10 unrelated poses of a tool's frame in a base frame.
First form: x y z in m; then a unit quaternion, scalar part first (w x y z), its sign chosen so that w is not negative.
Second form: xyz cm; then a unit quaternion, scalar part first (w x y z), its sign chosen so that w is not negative. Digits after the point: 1 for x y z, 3 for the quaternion.
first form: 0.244 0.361 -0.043 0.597 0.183 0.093 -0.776
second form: 24.4 36.1 -4.3 0.597 0.183 0.093 -0.776
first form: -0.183 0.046 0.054 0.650 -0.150 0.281 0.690
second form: -18.3 4.6 5.4 0.650 -0.150 0.281 0.690
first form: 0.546 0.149 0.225 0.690 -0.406 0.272 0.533
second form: 54.6 14.9 22.5 0.690 -0.406 0.272 0.533
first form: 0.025 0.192 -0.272 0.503 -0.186 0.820 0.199
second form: 2.5 19.2 -27.2 0.503 -0.186 0.820 0.199
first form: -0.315 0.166 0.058 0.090 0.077 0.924 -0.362
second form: -31.5 16.6 5.8 0.090 0.077 0.924 -0.362
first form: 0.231 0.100 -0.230 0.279 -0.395 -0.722 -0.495
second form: 23.1 10.0 -23.0 0.279 -0.395 -0.722 -0.495
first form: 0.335 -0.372 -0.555 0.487 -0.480 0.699 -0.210
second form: 33.5 -37.2 -55.5 0.487 -0.480 0.699 -0.210
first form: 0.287 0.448 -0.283 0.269 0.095 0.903 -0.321
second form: 28.7 44.8 -28.3 0.269 0.095 0.903 -0.321
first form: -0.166 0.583 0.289 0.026 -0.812 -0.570 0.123
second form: -16.6 58.3 28.9 0.026 -0.812 -0.570 0.123
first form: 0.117 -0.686 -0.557 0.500 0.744 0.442 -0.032
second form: 11.7 -68.6 -55.7 0.500 0.744 0.442 -0.032
